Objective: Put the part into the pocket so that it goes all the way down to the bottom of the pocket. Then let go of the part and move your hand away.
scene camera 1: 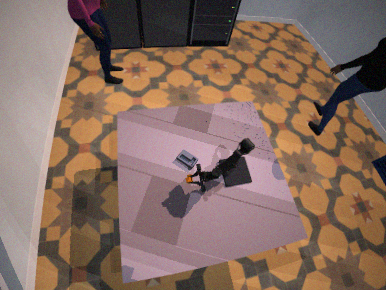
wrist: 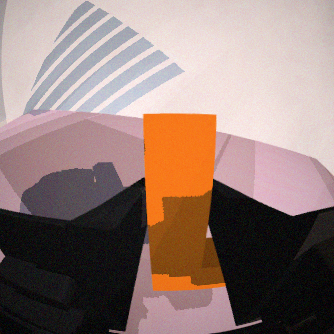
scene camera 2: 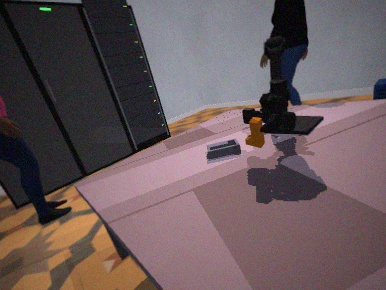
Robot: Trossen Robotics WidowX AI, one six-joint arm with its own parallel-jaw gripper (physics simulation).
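Places are measured from the arm's base along level axes (x ahead, y left, z up), in centimetres.
Pixels of known places: gripper, between the fingertips: [scene camera 1: 188, 180] [wrist: 176, 184] [scene camera 2: 255, 130].
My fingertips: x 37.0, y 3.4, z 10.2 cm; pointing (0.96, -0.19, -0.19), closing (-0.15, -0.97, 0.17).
Ahead of a thing's pixels: the offset from my fingertips to its top centre. Level surfaces: height alone.
The orange part {dx -1.3, dy -1.5, dz +4.5 cm} [scene camera 1: 189, 179] [scene camera 2: 256, 132] [wrist: 180, 155] is L-shaped in scene camera 2, with its long leg upright and its foot at the bottom, pointing left. My gripper [scene camera 1: 194, 178] [wrist: 176, 184] is shut on the part, one black finger on each side of it in the wrist view. The part appears to be held above the table; the height of its foot is hard to tell. The grey block with the pocket {dx -7.9, dy -19.3, dz -9.0 cm} [scene camera 1: 184, 162] [scene camera 2: 226, 152] sits on the table, apart from the part, to its left in scene camera 2. The pocket's slot faces up and looks empty.
The pink table {dz -12.6 cm} [scene camera 1: 150, 260] [scene camera 2: 150, 200] carries the block and the arm's black base plate [scene camera 1: 237, 172] [scene camera 2: 308, 125]. A dark shadow of the arm lies on the table. Dark cabinets [scene camera 1: 165, 22] [scene camera 2: 55, 85] and two people stand beyond the table.
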